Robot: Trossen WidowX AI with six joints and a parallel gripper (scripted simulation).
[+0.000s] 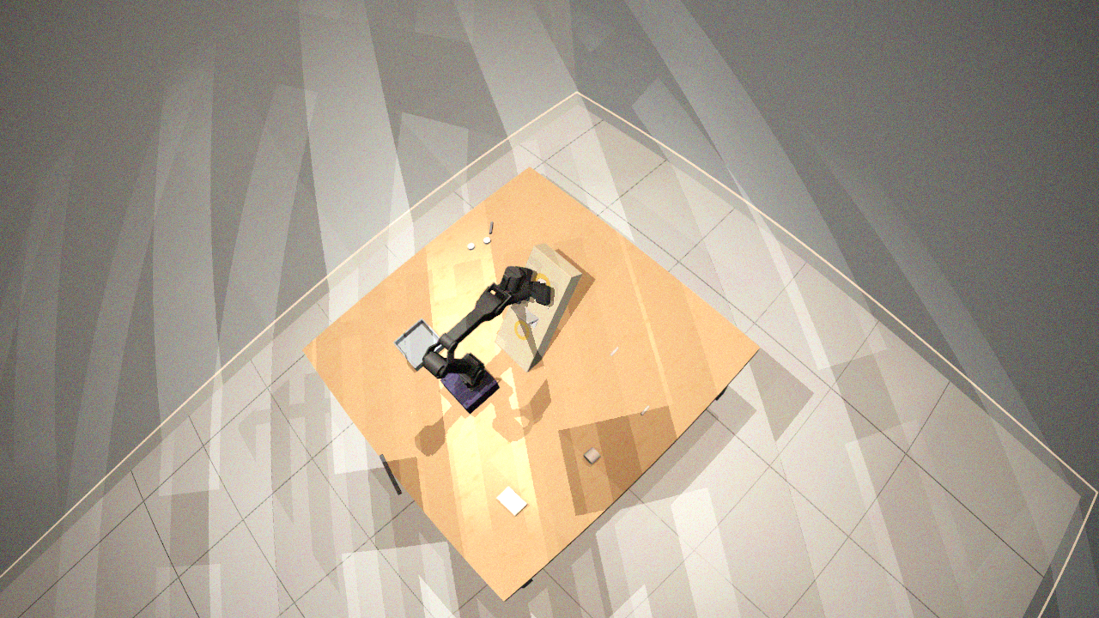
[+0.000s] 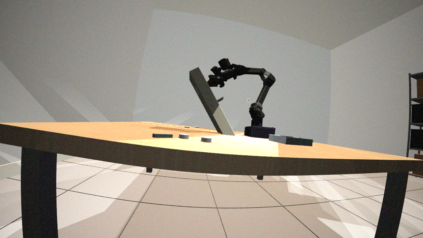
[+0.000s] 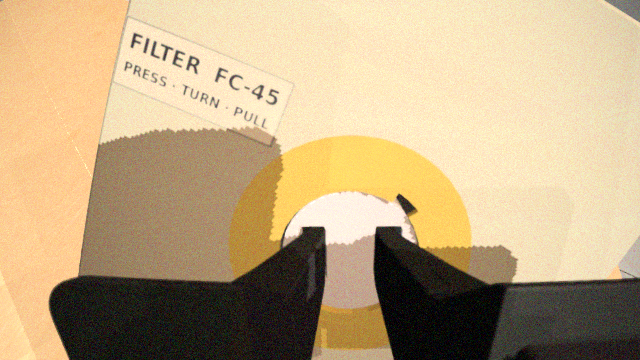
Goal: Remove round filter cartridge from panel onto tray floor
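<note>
My gripper tip is 10 mm short of the white round cartridge and 10 mm above it. The rest, counted from my gripper tip: grey tray 460 mm behind, 270 mm below, 230 mm to the left; white card 520 mm behind, 470 mm to the right, 270 mm below; short bar 520 mm to the left, 270 mm below, 70 mm ahead.
</note>
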